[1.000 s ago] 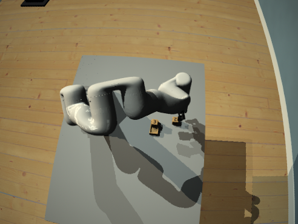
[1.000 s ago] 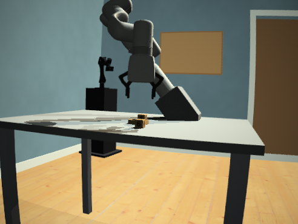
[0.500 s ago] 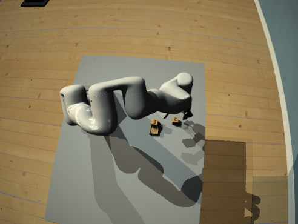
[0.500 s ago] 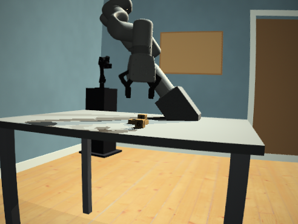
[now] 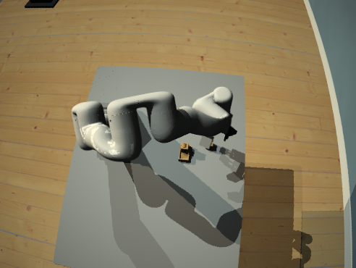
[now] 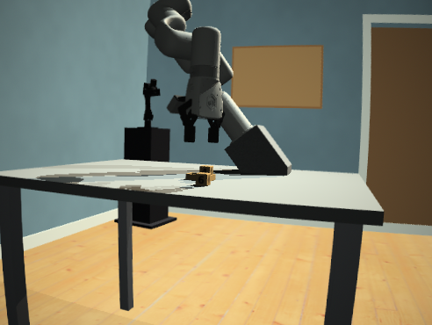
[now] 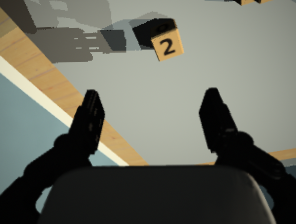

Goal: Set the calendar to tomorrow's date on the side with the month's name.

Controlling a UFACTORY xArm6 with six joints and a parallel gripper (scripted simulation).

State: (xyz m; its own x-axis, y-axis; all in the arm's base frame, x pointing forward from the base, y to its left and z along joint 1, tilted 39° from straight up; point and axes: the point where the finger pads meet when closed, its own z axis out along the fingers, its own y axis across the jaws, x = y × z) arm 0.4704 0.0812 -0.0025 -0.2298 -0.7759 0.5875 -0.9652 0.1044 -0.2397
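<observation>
Now: hand 2 cm past the wooden number cube and 11 cm above it. From my hand the other things lie so: wooden calendar tray (12 cm behind, 6 cm to the right, 11 cm below).
</observation>
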